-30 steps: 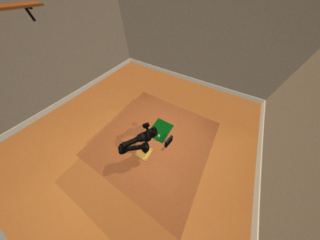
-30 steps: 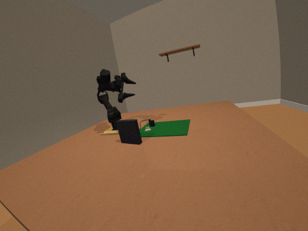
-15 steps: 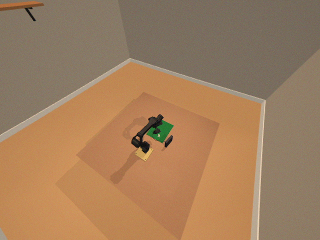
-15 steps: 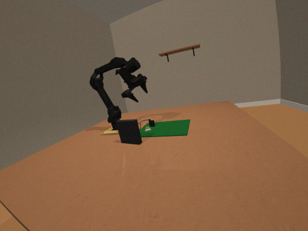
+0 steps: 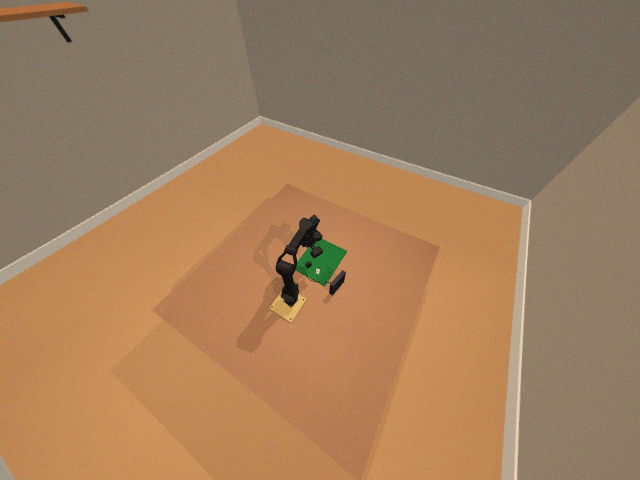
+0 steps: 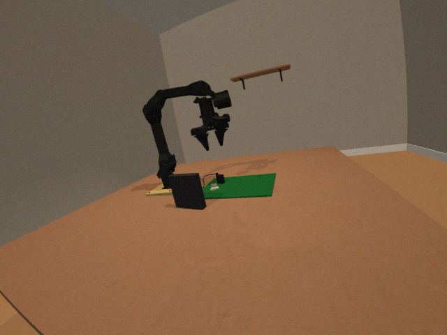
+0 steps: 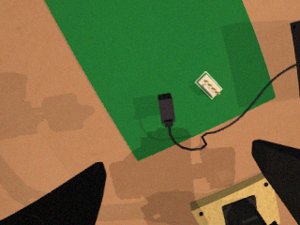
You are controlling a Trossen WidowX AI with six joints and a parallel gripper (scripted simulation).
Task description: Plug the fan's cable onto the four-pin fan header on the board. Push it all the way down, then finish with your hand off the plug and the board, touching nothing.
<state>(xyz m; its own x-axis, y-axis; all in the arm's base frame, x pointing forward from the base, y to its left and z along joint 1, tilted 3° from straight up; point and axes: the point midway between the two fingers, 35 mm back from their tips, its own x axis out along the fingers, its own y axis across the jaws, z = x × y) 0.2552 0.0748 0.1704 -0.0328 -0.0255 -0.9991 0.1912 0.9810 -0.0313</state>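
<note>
The dark fan plug is 10 mm behind my gripper tip and 140 mm below it. The rest, counted from my gripper tip: white fan header (70 mm to the right, 160 mm below); green board (80 mm ahead, 20 mm to the right, 180 mm below); black fan (10 mm behind, 210 mm to the right, 100 mm below).
</note>
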